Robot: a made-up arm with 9 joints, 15 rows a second.
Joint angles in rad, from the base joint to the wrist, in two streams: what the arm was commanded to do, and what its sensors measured. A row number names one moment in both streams.
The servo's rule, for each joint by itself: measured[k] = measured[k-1] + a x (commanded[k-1-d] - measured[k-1]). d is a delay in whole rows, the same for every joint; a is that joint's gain. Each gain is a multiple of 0.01, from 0.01 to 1. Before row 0 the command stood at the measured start. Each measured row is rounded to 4 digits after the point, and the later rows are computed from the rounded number. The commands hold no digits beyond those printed.
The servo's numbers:
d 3
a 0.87 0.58 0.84 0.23 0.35 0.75 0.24 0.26 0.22
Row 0, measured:
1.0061 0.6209 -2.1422 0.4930 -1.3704 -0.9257 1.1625 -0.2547 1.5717
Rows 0 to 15, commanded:
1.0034 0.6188 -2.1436 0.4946 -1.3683 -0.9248 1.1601 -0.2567 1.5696
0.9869 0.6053 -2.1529 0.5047 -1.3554 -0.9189 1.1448 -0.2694 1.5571
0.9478 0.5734 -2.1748 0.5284 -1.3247 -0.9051 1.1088 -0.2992 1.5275
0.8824 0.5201 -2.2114 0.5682 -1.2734 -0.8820 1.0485 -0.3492 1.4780
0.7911 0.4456 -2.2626 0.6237 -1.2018 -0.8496 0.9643 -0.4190 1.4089
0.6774 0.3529 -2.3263 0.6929 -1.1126 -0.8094 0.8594 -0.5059 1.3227
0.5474 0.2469 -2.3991 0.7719 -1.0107 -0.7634 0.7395 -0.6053 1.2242
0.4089 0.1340 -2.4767 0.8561 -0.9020 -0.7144 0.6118 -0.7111 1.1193
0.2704 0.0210 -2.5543 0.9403 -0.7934 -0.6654 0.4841 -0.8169 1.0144
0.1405 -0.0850 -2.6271 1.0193 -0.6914 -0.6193 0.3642 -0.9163 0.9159
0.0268 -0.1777 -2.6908 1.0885 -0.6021 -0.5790 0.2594 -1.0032 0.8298
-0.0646 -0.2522 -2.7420 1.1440 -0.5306 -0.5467 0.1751 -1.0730 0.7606
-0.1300 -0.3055 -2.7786 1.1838 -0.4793 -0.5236 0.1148 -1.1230 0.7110
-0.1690 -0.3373 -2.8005 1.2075 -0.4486 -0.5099 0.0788 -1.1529 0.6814
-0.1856 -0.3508 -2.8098 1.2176 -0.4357 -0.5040 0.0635 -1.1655 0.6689
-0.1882 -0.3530 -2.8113 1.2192 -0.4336 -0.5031 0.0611 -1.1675 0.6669
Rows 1 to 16, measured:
1.0061 0.6209 -2.1422 0.4930 -1.3704 -0.9257 1.1625 -0.2547 1.5717
1.0061 0.6209 -2.1422 0.4930 -1.3704 -0.9257 1.1625 -0.2547 1.5717
1.0061 0.6209 -2.1422 0.4930 -1.3704 -0.9257 1.1625 -0.2547 1.5717
1.0038 0.6197 -2.1434 0.4934 -1.3697 -0.9250 1.1619 -0.2552 1.5712
0.9891 0.6113 -2.1514 0.4960 -1.3647 -0.9204 1.1578 -0.2589 1.5681
0.9532 0.5893 -2.1711 0.5035 -1.3507 -0.9089 1.1460 -0.2694 1.5592
0.8916 0.5492 -2.2050 0.5184 -1.3236 -0.8887 1.1226 -0.2901 1.5413
0.8042 0.4891 -2.2534 0.5426 -1.2810 -0.8594 1.0846 -0.3236 1.5122
0.6939 0.4101 -2.3146 0.5772 -1.2221 -0.8219 1.0306 -0.3710 1.4705
0.5664 0.3154 -2.3856 0.6220 -1.1481 -0.7780 0.9607 -0.4319 1.4163
0.4294 0.2102 -2.4621 0.6758 -1.0620 -0.7303 0.8770 -0.5045 1.3510
0.2911 0.1005 -2.5395 0.7366 -0.9680 -0.6816 0.7827 -0.5857 1.2769
0.1601 -0.0071 -2.6131 0.8016 -0.8712 -0.6349 0.6823 -0.6717 1.1975
0.0441 -0.1060 -2.6784 0.8676 -0.7770 -0.5930 0.5808 -0.7579 1.1166
-0.0505 -0.1908 -2.7318 0.9312 -0.6908 -0.5583 0.4834 -0.8398 1.0383
-0.1197 -0.2573 -2.7711 0.9893 -0.6168 -0.5323 0.3949 -0.9134 0.9663

